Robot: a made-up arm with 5 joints. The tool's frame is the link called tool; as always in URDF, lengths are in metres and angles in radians.
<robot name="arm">
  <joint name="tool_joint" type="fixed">
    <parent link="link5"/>
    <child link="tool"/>
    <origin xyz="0 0 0" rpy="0 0 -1.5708"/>
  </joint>
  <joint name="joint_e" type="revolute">
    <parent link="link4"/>
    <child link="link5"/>
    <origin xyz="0.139 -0.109 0" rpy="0 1.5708 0"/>
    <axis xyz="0 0 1"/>
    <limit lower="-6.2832" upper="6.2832"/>
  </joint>
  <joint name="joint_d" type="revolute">
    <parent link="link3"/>
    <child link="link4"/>
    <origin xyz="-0.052 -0.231 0" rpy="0 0 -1.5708"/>
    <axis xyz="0 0 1"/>
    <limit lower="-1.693" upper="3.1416"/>
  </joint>
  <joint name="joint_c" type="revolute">
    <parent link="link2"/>
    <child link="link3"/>
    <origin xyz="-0.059 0.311 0"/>
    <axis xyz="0 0 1"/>
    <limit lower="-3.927" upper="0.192"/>
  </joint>
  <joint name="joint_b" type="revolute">
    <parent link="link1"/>
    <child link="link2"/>
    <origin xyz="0 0 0" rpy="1.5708 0 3.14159"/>
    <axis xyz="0 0 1"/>
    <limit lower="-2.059" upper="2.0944"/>
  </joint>
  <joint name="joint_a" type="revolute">
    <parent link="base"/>
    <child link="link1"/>
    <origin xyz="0 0 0.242"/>
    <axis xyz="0 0 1"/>
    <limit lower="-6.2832" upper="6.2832"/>
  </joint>
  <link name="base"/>
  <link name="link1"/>
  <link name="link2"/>
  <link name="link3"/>
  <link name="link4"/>
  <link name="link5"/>
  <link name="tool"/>
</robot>
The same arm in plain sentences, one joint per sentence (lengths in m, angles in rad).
The arm has five revolute joints in a row. What follows holds with every joint at zero, and every direction is one of the base frame's.
Joint 1 lies 0.242 m along +z from the base frame's origin and turns about +z, from -6.2832 to 6.2832 rad.
Joint 2 lies at the same point as joint 1 and turns about +y, from -2.059 to 2.0944 rad.
Joint 3 lies 0.059 m along +x and 0.311 m along +z from joint 2 and turns about +y, from -3.927 to 0.192 rad.
Joint 4 lies 0.052 m along +x and 0.231 m along -z from joint 3 and turns about +y, from -1.693 to 3.1416 rad.
Joint 5 lies 0.109 m along +x and 0.139 m along -z from joint 4 and turns about -z, from -6.2832 to 6.2832 rad.
The tool frame, which is the frame that the pose is given for, lies at the same point as joint 5; its axes are the base frame's turned by roll 3.1416, pitch 0 and yaw 0 rad (as in URDF: about the fixed x, then y, then z).

